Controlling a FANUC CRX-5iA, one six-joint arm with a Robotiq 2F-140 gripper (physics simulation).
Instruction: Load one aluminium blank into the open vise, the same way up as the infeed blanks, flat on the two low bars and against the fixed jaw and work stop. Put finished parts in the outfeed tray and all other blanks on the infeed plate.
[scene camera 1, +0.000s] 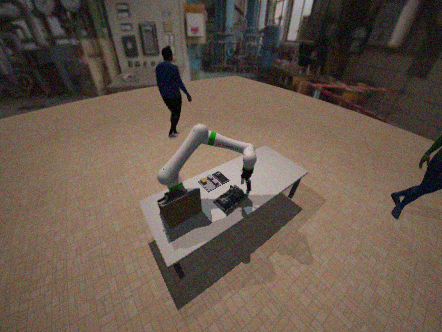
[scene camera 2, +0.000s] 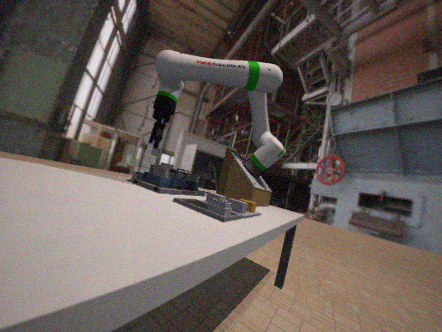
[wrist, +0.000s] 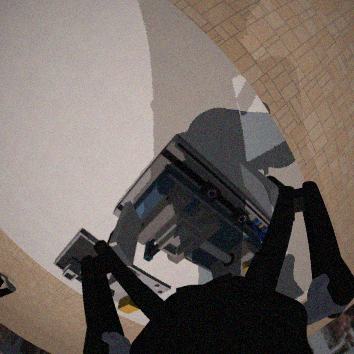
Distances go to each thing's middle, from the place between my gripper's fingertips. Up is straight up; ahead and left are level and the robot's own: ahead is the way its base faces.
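Dark outfeed tray (wrist: 80, 246): 120 mm below my hand, 30 mm ahead of it, 360 mm to the left of it.
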